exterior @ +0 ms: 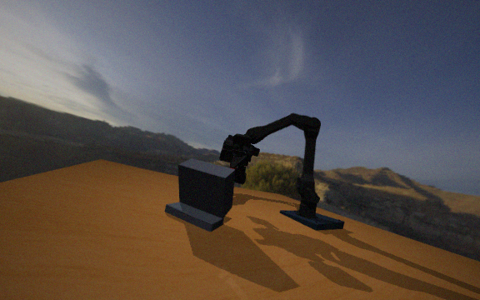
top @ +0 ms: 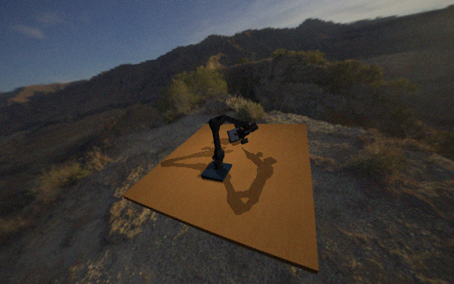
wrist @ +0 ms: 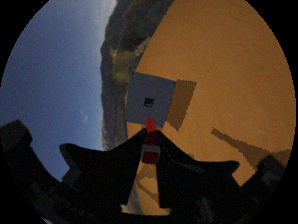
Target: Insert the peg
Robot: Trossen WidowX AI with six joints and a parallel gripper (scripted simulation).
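My gripper tip is now 90 mm short of the sloped panel, 80 mm to the right of it and 60 mm above it. From my gripper tip the other things lie so: flat dark foot (110 mm ahead, 100 mm to the left, 130 mm below); then red peg (10 mm behind, 10 mm to the right, 10 mm above).
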